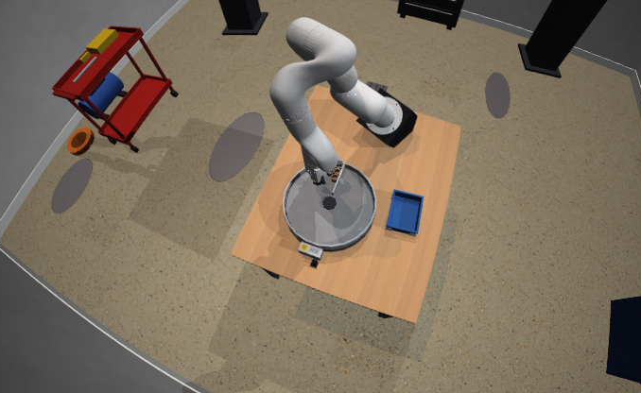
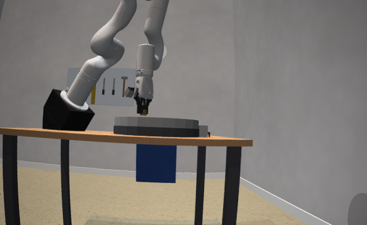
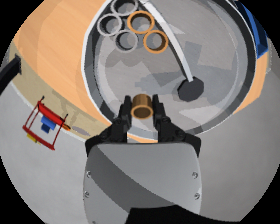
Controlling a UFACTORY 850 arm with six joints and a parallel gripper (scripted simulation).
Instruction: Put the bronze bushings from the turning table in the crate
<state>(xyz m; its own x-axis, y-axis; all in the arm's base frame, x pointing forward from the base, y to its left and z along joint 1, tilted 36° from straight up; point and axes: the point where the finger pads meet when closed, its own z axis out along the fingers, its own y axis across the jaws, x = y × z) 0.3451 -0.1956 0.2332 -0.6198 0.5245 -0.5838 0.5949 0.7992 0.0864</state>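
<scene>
The blue crate is 6 cm ahead of my hand, 42 cm to the left of it and 10 cm below it. Also, from my hand: grey turning table 8 cm ahead, 7 cm to the left, 7 cm below.
</scene>
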